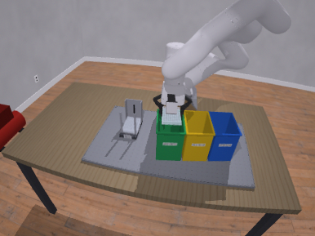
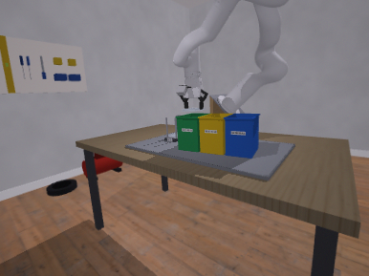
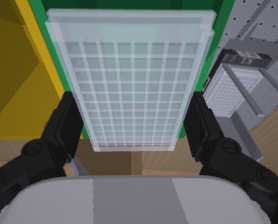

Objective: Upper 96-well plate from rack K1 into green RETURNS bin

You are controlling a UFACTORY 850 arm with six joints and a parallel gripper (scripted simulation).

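Now: the 96-well plate 10 mm below my hand. The rest, counted from my hand: yellow bin: 10 mm behind, 130 mm to the left, 130 mm below; then blue bin: 10 mm behind, 260 mm to the left, 130 mm below; then green bin: 130 mm below.
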